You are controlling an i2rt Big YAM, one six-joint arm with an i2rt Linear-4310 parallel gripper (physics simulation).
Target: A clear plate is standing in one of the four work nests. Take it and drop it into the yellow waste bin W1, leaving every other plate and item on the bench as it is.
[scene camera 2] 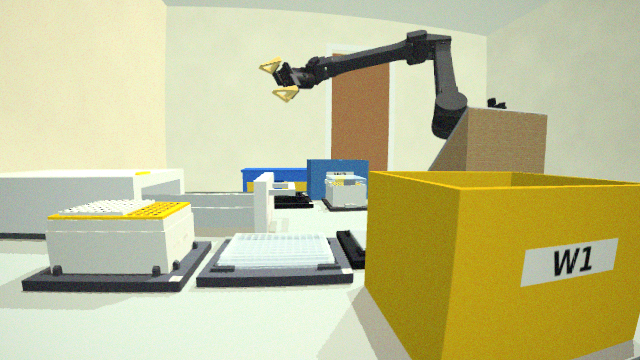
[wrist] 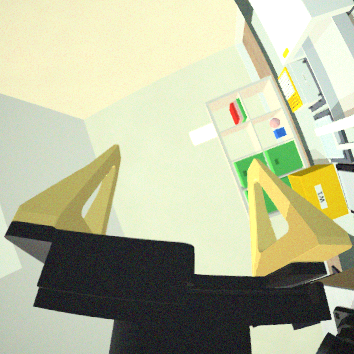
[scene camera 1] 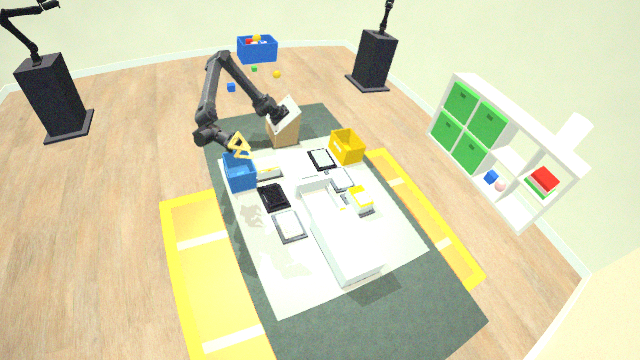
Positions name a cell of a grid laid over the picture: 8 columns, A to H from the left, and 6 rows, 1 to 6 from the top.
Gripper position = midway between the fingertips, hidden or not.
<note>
I see my gripper (scene camera 2: D2), a yellow-topped tip box (scene camera 2: B4) and a long white instrument (scene camera 2: A4).
The yellow-topped tip box is seen too in the wrist view (wrist: G2). My gripper shows as well in the wrist view (wrist: E3). The long white instrument shows as well in scene camera 1 (scene camera 1: E5).
</note>
